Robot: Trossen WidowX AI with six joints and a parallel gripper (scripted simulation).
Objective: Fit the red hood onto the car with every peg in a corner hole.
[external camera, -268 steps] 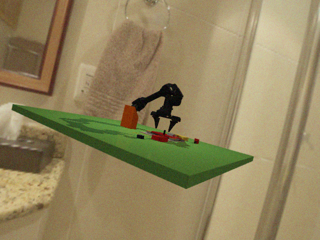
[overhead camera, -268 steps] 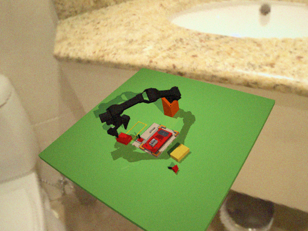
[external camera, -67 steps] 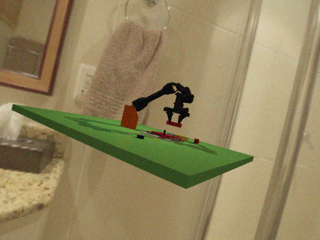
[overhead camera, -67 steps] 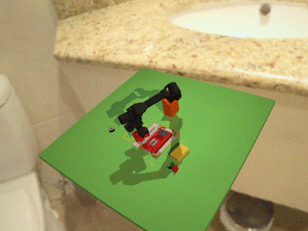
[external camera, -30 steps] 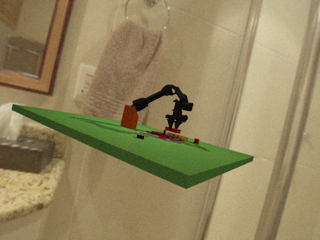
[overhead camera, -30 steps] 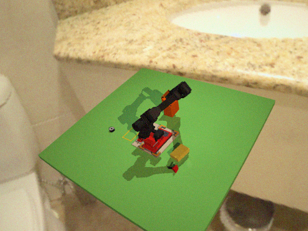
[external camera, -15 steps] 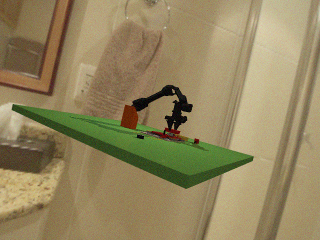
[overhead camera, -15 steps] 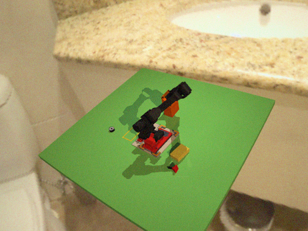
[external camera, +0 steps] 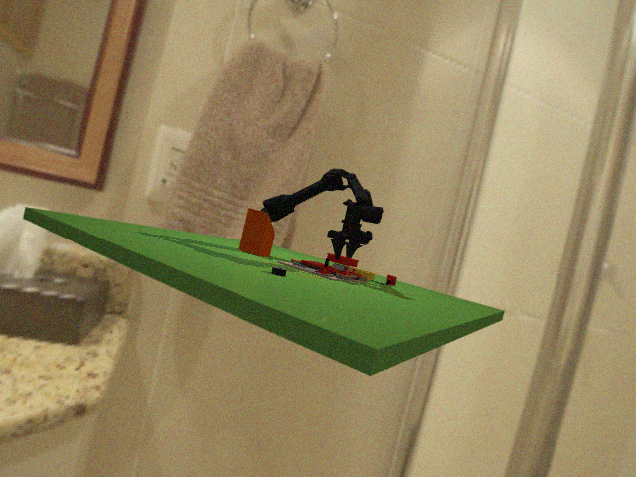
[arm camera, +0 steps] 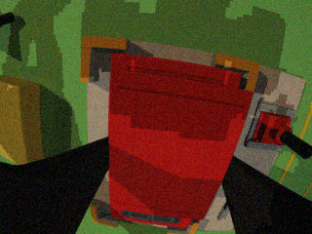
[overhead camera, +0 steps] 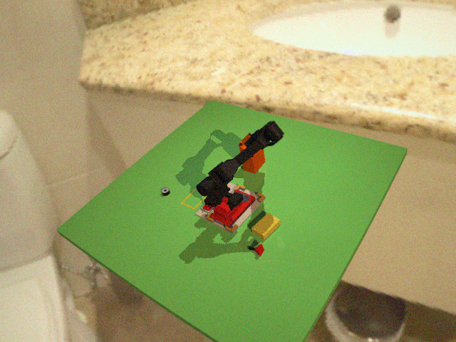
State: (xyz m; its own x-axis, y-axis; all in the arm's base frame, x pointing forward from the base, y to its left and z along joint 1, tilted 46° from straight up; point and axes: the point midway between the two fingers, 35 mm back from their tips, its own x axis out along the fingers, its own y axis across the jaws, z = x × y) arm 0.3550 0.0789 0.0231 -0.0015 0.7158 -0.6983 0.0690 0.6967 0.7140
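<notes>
My gripper tip is now 50 mm past the jig, 50 mm above it and 10 mm to the left of it. Also, from my gripper tip: black wheel (380 mm to the right, 50 mm below, 10 mm ahead); red hood (right at my gripper tip); yellow block (200 mm to the left, 40 mm below, 20 mm behind).
</notes>
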